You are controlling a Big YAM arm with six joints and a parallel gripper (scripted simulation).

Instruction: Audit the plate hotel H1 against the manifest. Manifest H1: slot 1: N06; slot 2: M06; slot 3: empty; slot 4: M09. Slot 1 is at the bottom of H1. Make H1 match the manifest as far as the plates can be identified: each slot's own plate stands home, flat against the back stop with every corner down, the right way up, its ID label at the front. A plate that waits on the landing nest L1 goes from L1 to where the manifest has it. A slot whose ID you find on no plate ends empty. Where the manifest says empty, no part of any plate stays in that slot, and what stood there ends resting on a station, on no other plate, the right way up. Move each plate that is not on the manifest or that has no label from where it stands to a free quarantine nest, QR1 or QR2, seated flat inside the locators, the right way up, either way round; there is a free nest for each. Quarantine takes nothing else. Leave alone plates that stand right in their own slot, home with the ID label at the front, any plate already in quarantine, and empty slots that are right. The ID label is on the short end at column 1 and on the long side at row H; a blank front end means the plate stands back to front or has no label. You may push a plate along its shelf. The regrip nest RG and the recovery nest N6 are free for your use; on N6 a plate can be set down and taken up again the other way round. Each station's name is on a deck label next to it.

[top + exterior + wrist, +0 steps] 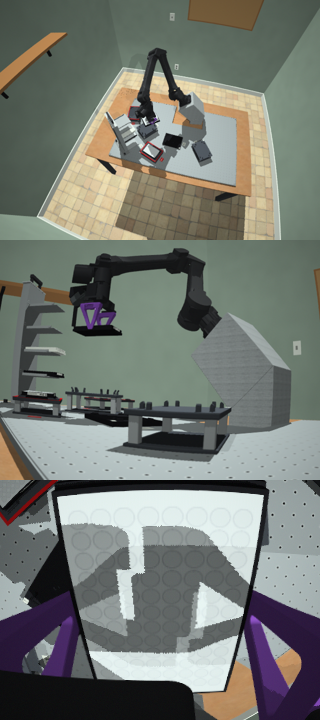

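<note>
Right now my hand is 240 mm above the flat black nest, 200 mm to the right of it and 60 mm short of it. The rest, counted from my hand: white well plate: 190 mm to the right, 80 mm ahead, 60 mm below; regrip nest: 190 mm below, 50 mm to the right, 40 mm behind; RG deck label: 250 mm below, 110 mm behind, 30 mm to the left.
</note>
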